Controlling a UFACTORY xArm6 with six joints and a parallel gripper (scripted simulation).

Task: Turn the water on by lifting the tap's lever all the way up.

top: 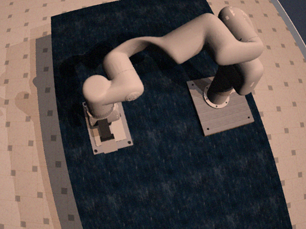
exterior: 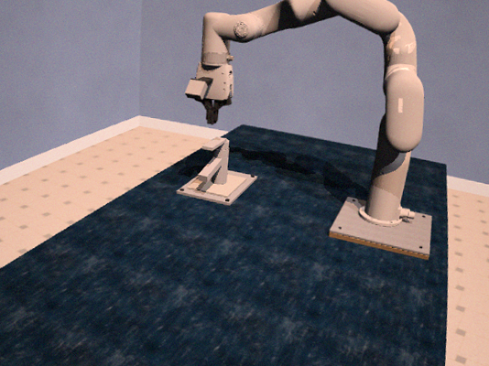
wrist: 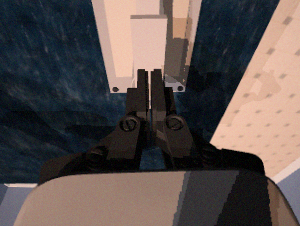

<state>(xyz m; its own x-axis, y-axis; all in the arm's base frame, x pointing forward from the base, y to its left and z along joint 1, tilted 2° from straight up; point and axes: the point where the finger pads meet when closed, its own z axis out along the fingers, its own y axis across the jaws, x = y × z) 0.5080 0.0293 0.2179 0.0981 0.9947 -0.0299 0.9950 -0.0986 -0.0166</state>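
Now: hand 6 cm to the left of the pale lever and 10 cm above it.
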